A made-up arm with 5 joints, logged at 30 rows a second.
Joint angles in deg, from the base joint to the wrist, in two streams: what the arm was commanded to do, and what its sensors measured. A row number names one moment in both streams.
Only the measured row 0 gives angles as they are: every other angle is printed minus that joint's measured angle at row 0.
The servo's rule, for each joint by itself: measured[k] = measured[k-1] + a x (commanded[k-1-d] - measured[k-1]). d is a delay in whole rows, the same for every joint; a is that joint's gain. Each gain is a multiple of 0.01, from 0.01 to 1. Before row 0 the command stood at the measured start. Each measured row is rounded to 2 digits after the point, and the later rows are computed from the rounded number. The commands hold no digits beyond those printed.
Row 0, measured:
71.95 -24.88 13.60 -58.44 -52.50
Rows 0 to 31, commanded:
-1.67 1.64 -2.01 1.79 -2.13
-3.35 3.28 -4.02 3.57 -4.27
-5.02 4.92 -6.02 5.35 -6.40
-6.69 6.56 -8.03 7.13 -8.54
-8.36 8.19 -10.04 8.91 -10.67
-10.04 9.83 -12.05 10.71 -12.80
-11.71 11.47 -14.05 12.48 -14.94
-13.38 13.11 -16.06 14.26 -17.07
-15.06 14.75 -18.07 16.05 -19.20
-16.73 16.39 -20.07 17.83 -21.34
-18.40 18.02 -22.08 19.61 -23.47
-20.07 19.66 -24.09 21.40 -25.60
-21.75 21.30 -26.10 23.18 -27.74
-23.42 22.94 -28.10 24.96 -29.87
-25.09 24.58 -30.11 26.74 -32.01
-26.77 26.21 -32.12 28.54 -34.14
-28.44 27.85 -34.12 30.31 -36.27
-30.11 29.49 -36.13 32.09 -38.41
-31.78 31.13 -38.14 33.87 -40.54
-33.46 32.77 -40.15 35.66 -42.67
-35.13 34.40 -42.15 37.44 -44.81
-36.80 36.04 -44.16 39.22 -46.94
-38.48 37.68 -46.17 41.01 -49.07
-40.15 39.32 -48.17 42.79 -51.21
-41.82 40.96 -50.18 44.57 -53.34
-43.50 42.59 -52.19 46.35 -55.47
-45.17 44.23 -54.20 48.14 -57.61
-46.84 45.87 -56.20 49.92 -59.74
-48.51 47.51 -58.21 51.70 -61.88
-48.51 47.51 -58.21 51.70 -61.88
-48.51 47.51 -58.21 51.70 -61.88
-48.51 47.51 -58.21 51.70 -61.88
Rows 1 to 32, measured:
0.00 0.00 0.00 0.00 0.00
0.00 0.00 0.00 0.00 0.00
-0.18 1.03 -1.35 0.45 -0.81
-0.53 2.45 -3.14 1.23 -2.12
-1.02 4.01 -5.07 2.26 -3.75
-1.64 5.62 -7.05 3.48 -5.57
-2.38 7.24 -9.05 4.84 -7.51
-3.22 8.87 -11.06 6.31 -9.52
-4.15 10.51 -13.06 7.85 -11.58
-5.17 12.15 -15.07 9.45 -13.67
-6.26 13.79 -17.08 11.10 -15.77
-7.41 15.43 -19.08 12.78 -17.89
-8.62 17.06 -21.09 14.49 -20.01
-9.88 18.70 -23.10 16.22 -22.13
-11.19 20.34 -25.11 17.96 -24.26
-12.54 21.98 -27.11 19.71 -26.39
-13.92 23.62 -29.12 21.47 -28.53
-15.33 25.25 -31.13 23.24 -30.66
-16.77 26.89 -33.13 25.01 -32.79
-18.24 28.53 -35.14 26.78 -34.93
-19.73 30.17 -37.15 28.55 -37.06
-21.24 31.81 -39.16 30.33 -39.19
-22.77 33.44 -41.16 32.11 -41.33
-24.31 35.08 -43.17 33.89 -43.46
-25.87 36.72 -45.18 35.67 -45.59
-27.44 38.36 -47.18 37.45 -47.73
-29.02 40.00 -49.19 39.23 -49.86
-30.61 41.63 -51.20 41.01 -51.99
-32.21 43.27 -53.21 42.79 -54.13
-33.82 44.91 -55.21 44.57 -56.26
-35.44 46.55 -57.22 46.35 -58.40
-36.88 47.15 -57.88 47.69 -59.72
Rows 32 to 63, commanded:
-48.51 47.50 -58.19 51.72 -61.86
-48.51 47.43 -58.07 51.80 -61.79
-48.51 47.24 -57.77 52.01 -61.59
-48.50 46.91 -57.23 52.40 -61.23
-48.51 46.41 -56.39 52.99 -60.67
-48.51 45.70 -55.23 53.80 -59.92
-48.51 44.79 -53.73 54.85 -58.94
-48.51 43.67 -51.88 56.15 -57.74
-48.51 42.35 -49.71 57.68 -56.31
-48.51 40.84 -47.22 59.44 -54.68
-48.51 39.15 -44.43 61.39 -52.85
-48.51 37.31 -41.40 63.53 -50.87
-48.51 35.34 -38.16 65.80 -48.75
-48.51 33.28 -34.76 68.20 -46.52
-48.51 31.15 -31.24 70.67 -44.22
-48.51 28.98 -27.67 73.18 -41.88
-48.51 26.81 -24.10 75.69 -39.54
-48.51 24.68 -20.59 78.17 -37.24
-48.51 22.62 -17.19 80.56 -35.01
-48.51 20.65 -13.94 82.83 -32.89
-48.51 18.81 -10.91 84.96 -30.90
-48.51 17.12 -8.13 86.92 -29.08
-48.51 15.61 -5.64 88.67 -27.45
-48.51 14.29 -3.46 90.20 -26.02
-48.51 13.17 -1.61 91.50 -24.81
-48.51 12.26 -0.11 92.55 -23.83
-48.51 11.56 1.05 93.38 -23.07
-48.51 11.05 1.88 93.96 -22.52
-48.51 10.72 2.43 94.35 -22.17
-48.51 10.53 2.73 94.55 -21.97
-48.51 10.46 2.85 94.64 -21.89
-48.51 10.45 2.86 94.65 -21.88
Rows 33 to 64, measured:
-38.16 47.38 -58.10 48.69 -60.54
-39.30 47.46 -58.17 49.44 -61.05
-40.31 47.49 -58.18 50.01 -61.36
-41.21 47.45 -58.11 50.46 -61.52
-42.01 47.32 -57.88 50.85 -61.55
-42.72 47.06 -57.44 51.24 -61.43
-43.36 46.65 -56.74 51.68 -61.14
-43.93 46.05 -55.73 52.21 -60.68
-44.43 45.26 -54.39 52.87 -60.02
-44.88 44.26 -52.71 53.69 -59.15
-45.28 43.06 -50.70 54.69 -58.07
-45.64 41.66 -48.37 55.88 -56.78
-45.96 40.08 -45.73 57.26 -55.29
-46.24 38.33 -42.83 58.83 -53.61
-46.49 36.45 -39.70 60.57 -51.76
-46.71 34.45 -36.39 62.48 -49.77
-46.91 32.37 -32.94 64.53 -47.66
-47.09 30.23 -29.41 66.69 -45.46
-47.25 28.08 -25.85 68.94 -43.21
-47.39 25.94 -22.33 71.25 -40.94
-47.51 23.85 -18.89 73.58 -38.69
-47.62 21.83 -15.57 75.89 -36.49
-47.72 19.93 -12.45 78.16 -34.37
-47.81 18.16 -9.56 80.35 -32.36
-47.89 16.55 -6.93 82.43 -30.49
-47.96 15.13 -4.61 84.37 -28.79
-48.02 13.90 -2.60 86.15 -27.28
-48.07 12.87 -0.93 87.75 -25.97
-48.12 12.04 0.40 89.16 -24.87
-48.16 11.42 1.39 90.36 -23.98
-48.20 10.98 2.09 91.36 -23.29
-48.23 10.70 2.52 92.16 -22.79

